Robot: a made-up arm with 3 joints. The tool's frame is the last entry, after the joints.
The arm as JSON. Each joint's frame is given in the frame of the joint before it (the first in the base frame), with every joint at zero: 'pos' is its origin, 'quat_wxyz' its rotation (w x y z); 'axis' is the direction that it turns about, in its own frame. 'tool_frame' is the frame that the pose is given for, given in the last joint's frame.
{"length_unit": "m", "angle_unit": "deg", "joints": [
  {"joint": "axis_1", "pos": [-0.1, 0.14, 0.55], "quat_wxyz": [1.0, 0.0, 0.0, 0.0], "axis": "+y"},
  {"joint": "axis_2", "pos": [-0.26, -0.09, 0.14], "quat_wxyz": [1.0, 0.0, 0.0, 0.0], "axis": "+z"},
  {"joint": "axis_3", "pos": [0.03, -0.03, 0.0], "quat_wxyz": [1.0, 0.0, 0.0, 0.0], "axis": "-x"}
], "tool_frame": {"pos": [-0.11, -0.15, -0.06], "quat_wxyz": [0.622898, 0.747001, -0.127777, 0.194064]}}
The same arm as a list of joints. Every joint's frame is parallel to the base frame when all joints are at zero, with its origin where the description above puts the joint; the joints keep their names.
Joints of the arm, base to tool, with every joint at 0 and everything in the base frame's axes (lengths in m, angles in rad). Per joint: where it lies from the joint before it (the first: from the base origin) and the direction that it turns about. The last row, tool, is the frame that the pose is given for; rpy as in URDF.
axis_1: axis +y offset -0.1000 0.1400 0.5500
axis_2: axis +z offset -0.2600 -0.0900 0.1400
axis_3: axis -x offset 0.0300 -0.0300 0.0000
tool: offset -0.1100 -0.1500 -0.0600 rpy 1.7380 -0.4658 0.0570

